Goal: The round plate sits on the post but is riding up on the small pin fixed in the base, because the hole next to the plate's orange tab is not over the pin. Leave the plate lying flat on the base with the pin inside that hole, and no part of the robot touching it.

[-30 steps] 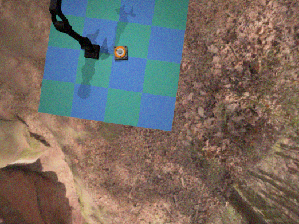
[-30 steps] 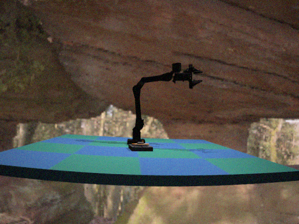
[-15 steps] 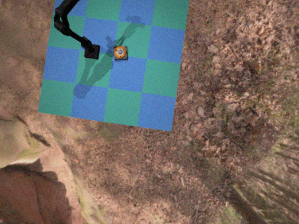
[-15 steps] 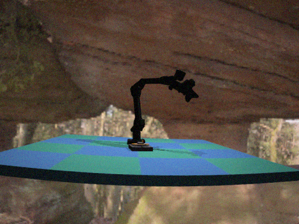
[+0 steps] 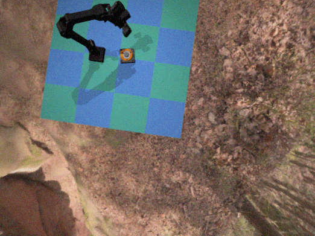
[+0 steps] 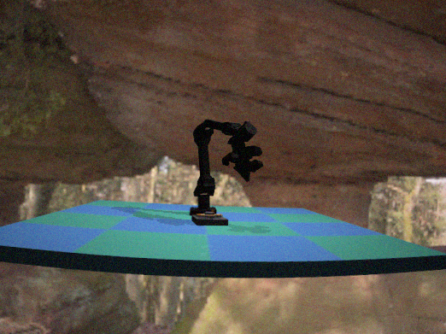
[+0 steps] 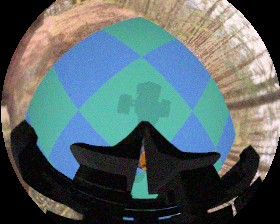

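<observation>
Now: the square grey base 40 mm behind my gripper tip, 140 mm to the right of it and 150 mm below it.
</observation>
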